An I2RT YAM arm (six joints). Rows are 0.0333 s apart.
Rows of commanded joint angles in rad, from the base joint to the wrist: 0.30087, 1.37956, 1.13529, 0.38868, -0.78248, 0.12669; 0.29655, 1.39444, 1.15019, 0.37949, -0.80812, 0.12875; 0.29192, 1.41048, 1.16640, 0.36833, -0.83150, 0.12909; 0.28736, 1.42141, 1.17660, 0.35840, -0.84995, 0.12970; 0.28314, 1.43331, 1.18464, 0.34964, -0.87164, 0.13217; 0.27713, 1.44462, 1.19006, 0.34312, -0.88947, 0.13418; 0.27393, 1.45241, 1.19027, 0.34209, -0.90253, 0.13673; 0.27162, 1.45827, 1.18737, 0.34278, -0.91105, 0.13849; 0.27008, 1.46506, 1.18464, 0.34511, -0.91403, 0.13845; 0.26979, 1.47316, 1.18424, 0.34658, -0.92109, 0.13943; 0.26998, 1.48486, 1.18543, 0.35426, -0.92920, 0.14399; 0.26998, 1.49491, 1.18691, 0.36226, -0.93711, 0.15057; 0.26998, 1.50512, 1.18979, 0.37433, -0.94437, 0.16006; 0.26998, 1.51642, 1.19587, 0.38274, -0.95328, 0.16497; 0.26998, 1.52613, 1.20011, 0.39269, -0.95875, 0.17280
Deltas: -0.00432, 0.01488, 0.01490, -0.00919, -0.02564, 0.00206; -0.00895, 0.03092, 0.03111, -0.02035, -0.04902, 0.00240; -0.01351, 0.04185, 0.04131, -0.03028, -0.06747, 0.00301; -0.01773, 0.05375, 0.04935, -0.03904, -0.08916, 0.00548; -0.02374, 0.06506, 0.05477, -0.04556, -0.10699, 0.00749; -0.02694, 0.07285, 0.05498, -0.04659, -0.12005, 0.01004; -0.02925, 0.07871, 0.05208, -0.04590, -0.12857, 0.01180; -0.03079, 0.08550, 0.04935, -0.04357, -0.13155, 0.01176; -0.03108, 0.09360, 0.04895, -0.04210, -0.13861, 0.01274; -0.03089, 0.10530, 0.05014, -0.03442, -0.14672, 0.01730; -0.03089, 0.11535, 0.05162, -0.02642, -0.15463, 0.02388; -0.03089, 0.12556, 0.05450, -0.01435, -0.16189, 0.03337; -0.03089, 0.13686, 0.06058, -0.00594, -0.17080, 0.03828; -0.03089, 0.14657, 0.06482, 0.00401, -0.17627, 0.04611
